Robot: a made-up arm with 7 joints.
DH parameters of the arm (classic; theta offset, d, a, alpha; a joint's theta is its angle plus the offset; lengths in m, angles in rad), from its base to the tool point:
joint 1: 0 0.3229 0 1.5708
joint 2: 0 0.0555 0 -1.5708
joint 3: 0 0.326 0.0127 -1.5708
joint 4: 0 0.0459 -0.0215 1.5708
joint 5: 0 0.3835 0 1.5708
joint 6: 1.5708 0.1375 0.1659 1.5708
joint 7: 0 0.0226 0 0
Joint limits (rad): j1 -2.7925..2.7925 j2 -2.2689..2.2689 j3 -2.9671..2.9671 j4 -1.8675..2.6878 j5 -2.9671..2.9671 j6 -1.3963..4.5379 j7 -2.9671..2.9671
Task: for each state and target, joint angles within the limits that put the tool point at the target. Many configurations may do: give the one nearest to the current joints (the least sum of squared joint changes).
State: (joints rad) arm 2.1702 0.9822 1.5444 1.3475 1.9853 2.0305 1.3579
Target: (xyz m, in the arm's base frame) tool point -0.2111 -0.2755 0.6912
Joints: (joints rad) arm 2.0729 0.8106 1.3349 1.0908 1.8325 1.8509 1.3579
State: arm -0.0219 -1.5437 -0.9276 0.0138 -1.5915 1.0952 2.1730
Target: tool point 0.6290 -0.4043 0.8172
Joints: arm -0.5033 -0.8723 -1.0481 0.3573 -1.4504 0.5086 2.1730
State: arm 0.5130 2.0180 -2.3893 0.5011 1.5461 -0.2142 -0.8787
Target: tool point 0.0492 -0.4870 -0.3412
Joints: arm 0.7055 2.2689 -2.5173 0.7523 1.4955 -0.1895 -0.8787
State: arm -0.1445 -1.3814 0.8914 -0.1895 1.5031 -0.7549 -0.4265
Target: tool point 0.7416 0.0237 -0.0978
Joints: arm -0.1395 -2.0691 0.7393 -0.0165 1.3773 -0.5308 -0.4265
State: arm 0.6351 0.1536 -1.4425 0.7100 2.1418 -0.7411 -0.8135
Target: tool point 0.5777 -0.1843 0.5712
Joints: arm 0.6258 -0.1470 -1.3554 1.4811 1.8584 -0.8674 -0.8135
